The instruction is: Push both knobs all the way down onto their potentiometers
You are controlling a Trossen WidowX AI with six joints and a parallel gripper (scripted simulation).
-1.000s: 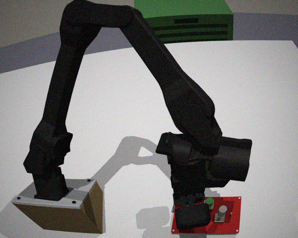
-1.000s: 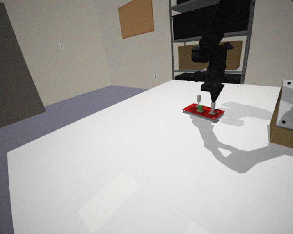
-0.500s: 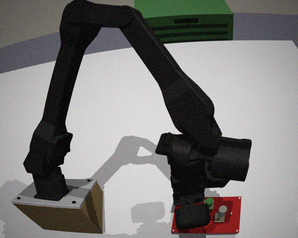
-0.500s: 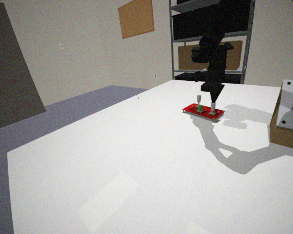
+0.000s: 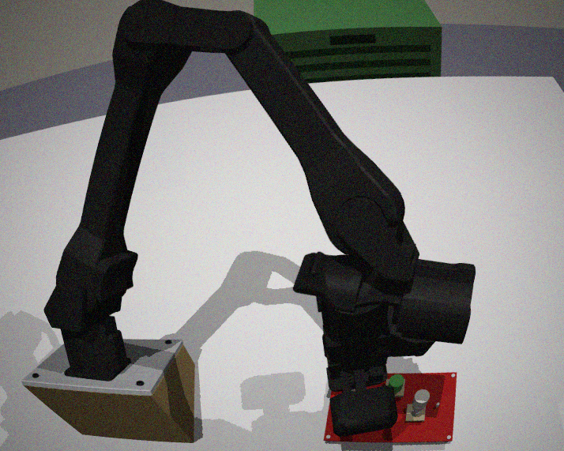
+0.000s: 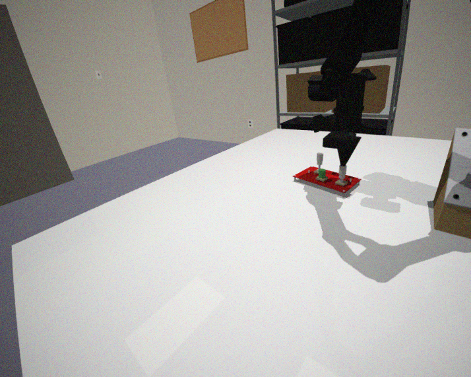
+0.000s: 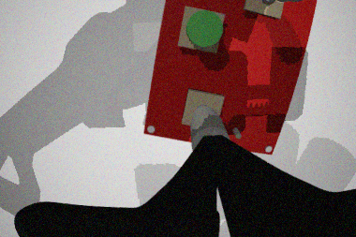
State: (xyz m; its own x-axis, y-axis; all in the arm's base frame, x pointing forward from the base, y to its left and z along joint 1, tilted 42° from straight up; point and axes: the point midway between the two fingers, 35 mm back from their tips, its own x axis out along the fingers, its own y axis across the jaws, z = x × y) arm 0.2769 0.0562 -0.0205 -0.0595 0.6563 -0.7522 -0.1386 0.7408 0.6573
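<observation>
Right now my gripper tip is 80 mm short of the white knob, 30 mm to the left of it and 10 mm above it.
</observation>
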